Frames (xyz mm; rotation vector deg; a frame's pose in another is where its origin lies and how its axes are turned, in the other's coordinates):
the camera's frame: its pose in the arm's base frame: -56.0 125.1 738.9 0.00 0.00 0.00
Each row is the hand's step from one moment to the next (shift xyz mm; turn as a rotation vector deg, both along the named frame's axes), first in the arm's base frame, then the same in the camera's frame.
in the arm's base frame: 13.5 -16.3 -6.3 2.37 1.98 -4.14
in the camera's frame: 13.5 -16.3 -6.3 2.37 1.98 -4.14
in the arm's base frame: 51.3 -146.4 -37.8 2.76 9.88 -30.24
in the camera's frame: 51.3 -146.4 -37.8 2.76 9.88 -30.24
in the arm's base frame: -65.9 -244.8 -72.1 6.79 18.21 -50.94
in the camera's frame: -65.9 -244.8 -72.1 6.79 18.21 -50.94
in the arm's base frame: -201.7 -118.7 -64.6 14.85 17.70 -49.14
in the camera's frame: -201.7 -118.7 -64.6 14.85 17.70 -49.14
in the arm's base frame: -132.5 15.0 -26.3 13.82 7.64 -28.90
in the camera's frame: -132.5 15.0 -26.3 13.82 7.64 -28.90
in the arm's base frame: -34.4 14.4 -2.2 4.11 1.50 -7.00
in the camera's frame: -34.4 14.4 -2.2 4.11 1.50 -7.00
